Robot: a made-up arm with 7 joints. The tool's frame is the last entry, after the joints. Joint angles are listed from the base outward. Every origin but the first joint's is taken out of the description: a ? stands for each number. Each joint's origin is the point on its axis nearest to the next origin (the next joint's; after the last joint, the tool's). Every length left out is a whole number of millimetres.
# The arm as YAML. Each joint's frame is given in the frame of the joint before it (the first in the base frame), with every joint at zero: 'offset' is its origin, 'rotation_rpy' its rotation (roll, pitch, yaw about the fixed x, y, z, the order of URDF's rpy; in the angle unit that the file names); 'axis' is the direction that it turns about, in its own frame. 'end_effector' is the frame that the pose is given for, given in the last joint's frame.
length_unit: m
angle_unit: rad
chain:
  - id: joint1
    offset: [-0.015, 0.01, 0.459]
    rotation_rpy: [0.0, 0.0, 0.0]
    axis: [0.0, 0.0, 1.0]
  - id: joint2
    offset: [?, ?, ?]
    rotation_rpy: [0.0, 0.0, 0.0]
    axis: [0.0, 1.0, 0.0]
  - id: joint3
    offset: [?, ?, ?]
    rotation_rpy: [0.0, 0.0, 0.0]
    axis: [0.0, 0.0, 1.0]
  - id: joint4
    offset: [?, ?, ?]
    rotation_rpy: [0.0, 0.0, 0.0]
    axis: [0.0, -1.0, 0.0]
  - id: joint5
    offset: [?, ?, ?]
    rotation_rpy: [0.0, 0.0, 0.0]
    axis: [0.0, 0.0, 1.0]
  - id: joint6
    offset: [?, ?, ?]
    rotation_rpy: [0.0, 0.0, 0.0]
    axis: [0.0, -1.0, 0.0]
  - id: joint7
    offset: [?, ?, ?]
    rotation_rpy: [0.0, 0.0, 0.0]
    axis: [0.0, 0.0, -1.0]
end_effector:
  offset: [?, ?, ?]
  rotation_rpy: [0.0, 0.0, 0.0]
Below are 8 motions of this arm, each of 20 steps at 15 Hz.
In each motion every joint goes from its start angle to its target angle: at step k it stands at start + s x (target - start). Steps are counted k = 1, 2, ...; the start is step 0. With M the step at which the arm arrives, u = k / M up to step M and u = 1 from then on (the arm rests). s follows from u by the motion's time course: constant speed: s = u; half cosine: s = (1 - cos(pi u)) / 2; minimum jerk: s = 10 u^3 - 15 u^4 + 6 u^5.
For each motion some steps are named. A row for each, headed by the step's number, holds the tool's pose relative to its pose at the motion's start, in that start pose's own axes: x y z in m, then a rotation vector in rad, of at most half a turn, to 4 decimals.
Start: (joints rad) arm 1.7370 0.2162 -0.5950 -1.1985 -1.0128 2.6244 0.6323
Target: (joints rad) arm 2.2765 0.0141 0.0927 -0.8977 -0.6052 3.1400 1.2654
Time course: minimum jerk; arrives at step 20
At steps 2, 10, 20:
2: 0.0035 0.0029 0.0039 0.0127 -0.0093 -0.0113
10: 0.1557 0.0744 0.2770 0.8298 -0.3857 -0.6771
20: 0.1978 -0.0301 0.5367 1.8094 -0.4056 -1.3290

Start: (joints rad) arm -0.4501 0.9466 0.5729 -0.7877 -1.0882 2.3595 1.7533
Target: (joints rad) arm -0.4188 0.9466 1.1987 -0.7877 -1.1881 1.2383 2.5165
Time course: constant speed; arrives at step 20
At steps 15, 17, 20:
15: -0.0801 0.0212 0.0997 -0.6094 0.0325 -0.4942
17: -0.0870 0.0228 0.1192 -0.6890 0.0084 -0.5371
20: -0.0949 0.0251 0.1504 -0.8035 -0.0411 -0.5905

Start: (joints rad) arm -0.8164 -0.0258 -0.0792 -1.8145 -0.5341 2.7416 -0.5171
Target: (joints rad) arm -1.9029 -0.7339 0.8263 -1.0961 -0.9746 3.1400 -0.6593
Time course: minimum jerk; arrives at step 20
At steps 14, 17, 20:
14: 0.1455 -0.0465 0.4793 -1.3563 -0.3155 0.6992
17: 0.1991 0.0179 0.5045 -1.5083 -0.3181 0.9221
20: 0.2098 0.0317 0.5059 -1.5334 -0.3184 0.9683

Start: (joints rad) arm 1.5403 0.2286 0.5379 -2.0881 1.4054 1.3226 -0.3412
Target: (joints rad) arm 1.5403 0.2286 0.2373 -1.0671 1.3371 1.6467 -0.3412
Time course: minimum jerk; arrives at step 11
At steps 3, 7, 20:
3: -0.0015 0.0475 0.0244 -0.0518 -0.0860 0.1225
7: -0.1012 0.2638 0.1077 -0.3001 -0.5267 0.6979
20: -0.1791 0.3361 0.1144 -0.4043 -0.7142 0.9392

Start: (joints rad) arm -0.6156 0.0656 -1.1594 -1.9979 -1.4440 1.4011 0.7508
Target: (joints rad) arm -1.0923 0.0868 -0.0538 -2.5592 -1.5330 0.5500 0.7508
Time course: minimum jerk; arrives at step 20
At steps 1, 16, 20:
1: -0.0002 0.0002 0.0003 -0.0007 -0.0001 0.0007
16: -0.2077 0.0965 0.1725 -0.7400 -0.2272 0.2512
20: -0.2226 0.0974 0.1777 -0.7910 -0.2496 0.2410

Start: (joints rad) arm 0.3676 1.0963 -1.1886 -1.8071 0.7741 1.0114 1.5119
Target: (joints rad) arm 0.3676 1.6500 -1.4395 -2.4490 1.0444 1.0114 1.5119
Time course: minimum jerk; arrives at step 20
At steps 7, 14, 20:
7: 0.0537 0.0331 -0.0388 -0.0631 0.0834 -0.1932
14: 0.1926 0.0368 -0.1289 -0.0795 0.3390 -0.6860
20: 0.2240 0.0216 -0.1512 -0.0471 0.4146 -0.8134

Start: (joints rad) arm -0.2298 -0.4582 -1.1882 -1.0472 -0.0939 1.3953 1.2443
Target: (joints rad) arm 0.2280 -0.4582 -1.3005 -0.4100 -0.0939 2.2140 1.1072
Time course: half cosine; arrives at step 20
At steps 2, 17, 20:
2: -0.0016 0.0021 0.0044 0.0313 -0.0059 0.0085
17: -0.0473 -0.0157 0.1701 1.2172 -0.1963 0.1679
20: -0.0481 -0.0224 0.1780 1.2868 -0.2074 0.1644

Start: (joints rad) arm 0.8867 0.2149 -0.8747 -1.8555 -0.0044 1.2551 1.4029
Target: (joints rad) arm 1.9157 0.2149 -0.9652 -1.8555 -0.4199 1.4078 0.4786
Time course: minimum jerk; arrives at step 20
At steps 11, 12, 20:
11: -0.2963 -0.0400 -0.0077 -0.0221 -0.6542 0.8709
12: -0.3379 -0.0574 -0.0195 -0.0454 -0.7579 0.9981
20: -0.4669 -0.1401 -0.0823 -0.1751 -1.1426 1.4259

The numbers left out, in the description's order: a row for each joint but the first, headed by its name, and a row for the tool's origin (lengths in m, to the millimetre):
joint2: 0.014 0.001 0.0
joint3: 0.013 0.0 0.32
joint4: 0.121 -0.011 0.0
joint5: -0.08 0.0 0.345
joint6: 0.003 -0.013 0.0
joint7: 0.02 0.0 -0.056
tool: 0.028 0.027 0.0

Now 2 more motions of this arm.
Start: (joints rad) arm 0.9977 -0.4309 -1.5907 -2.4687 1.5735 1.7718 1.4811
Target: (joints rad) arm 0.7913 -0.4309 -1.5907 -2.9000 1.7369 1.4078 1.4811
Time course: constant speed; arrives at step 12
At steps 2, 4, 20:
2: 0.0224 -0.0044 0.0081 -0.0374 0.0456 -0.0653
4: 0.0442 -0.0104 0.0154 -0.0744 0.0964 -0.1277
20: 0.1245 -0.0473 0.0354 -0.2163 0.3465 -0.3438

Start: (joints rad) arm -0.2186 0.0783 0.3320 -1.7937 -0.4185 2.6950 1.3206
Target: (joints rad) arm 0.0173 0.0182 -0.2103 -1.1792 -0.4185 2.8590 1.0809
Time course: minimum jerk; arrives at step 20
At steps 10, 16, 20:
10: 0.1227 0.0245 0.1168 0.2306 -0.3429 0.0108
16: 0.1958 0.0205 0.2519 0.3892 -0.6863 0.0569
20: 0.2023 0.0184 0.2710 0.4064 -0.7335 0.0652

